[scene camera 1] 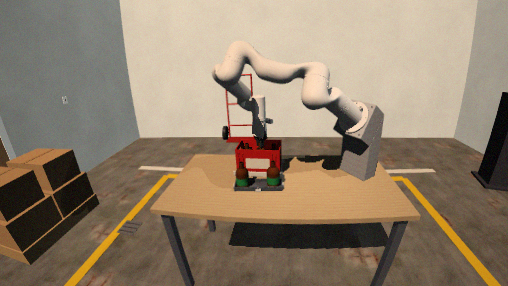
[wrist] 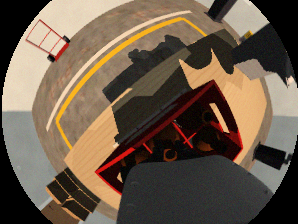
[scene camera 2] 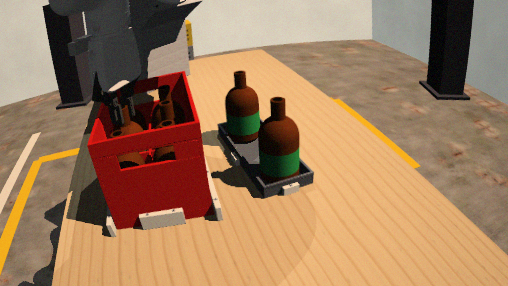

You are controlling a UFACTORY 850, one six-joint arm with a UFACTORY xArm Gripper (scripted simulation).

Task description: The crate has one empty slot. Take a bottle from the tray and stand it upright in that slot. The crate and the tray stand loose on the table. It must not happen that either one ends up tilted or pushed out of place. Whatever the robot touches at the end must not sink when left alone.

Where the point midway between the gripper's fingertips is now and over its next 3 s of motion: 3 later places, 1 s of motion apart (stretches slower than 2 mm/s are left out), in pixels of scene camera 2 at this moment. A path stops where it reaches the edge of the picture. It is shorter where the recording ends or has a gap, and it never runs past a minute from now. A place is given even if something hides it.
My gripper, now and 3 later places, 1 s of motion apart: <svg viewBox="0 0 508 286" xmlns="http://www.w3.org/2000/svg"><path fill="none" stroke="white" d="M123 119L124 123L122 116L117 88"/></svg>
